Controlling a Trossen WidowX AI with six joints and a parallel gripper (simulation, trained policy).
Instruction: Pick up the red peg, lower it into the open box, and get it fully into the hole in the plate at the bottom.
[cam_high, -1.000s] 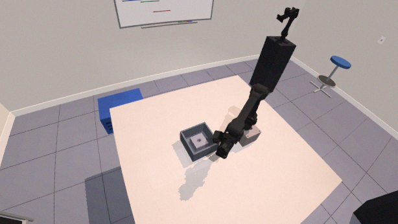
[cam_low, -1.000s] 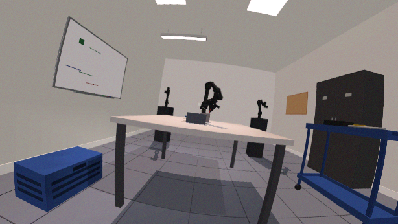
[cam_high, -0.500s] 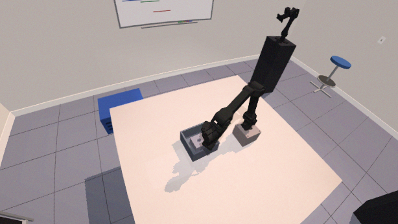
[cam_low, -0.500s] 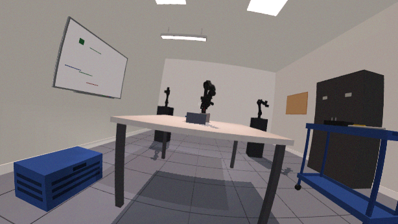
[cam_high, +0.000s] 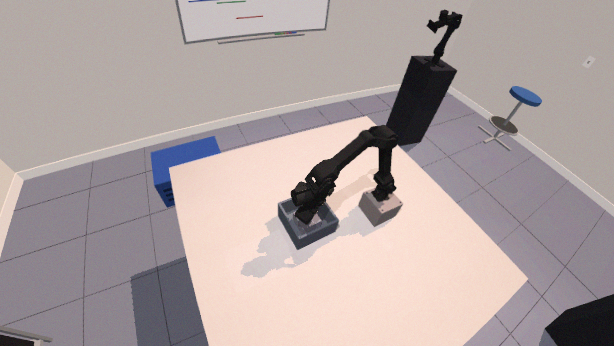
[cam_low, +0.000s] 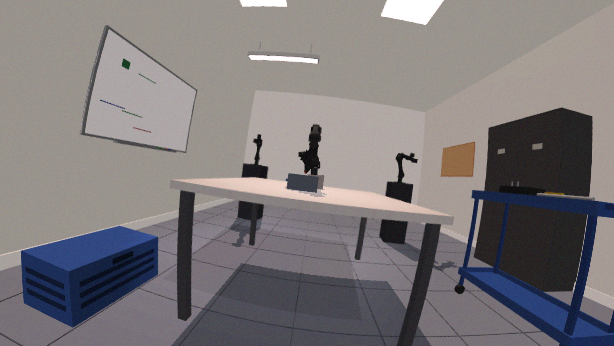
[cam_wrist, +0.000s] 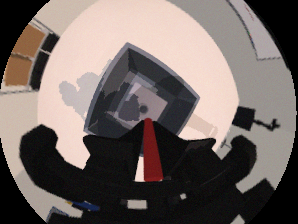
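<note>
Right now my gripper tip is 30 mm below the red peg and 10 mm to the right of it. From my gripper tip the other things lie so: light grey plate: 70 mm below, 10 mm to the right, 10 mm ahead; dark grey box: 90 mm below, 10 mm to the right, 10 mm ahead.
</note>
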